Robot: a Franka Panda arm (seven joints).
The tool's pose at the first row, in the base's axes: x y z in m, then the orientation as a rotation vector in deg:
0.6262, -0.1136, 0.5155, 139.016, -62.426, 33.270
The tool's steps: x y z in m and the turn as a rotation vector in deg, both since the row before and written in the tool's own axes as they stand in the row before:
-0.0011, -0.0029, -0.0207, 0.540, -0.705, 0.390
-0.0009, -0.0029, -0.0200, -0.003, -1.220, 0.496
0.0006, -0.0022, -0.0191, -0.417, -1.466, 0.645
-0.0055, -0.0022, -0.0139, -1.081, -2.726, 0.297
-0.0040, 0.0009, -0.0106, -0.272, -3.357, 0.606
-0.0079, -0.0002, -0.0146, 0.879, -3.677, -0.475
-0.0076, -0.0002, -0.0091, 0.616, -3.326, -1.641
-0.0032, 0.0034, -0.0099, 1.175, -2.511, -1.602
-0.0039, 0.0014, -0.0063, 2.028, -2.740, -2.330
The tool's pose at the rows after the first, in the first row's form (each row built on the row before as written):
0.6236, -0.1003, 0.5314, 139.699, -63.188, 32.948
0.6213, -0.0877, 0.5471, 140.149, -64.307, 31.683
0.6198, -0.0772, 0.5631, 140.296, -65.716, 29.879
0.6159, -0.0656, 0.5720, 140.652, -67.151, 26.021
0.6115, -0.0585, 0.5797, 141.775, -69.241, 22.025
0.6057, -0.0466, 0.5897, 144.491, -70.145, 18.072
0.6007, -0.0376, 0.5956, 147.366, -69.303, 13.994
0.5957, -0.0341, 0.6047, 150.283, -68.255, 11.247
0.5920, -0.0304, 0.6101, 154.371, -66.389, 8.544

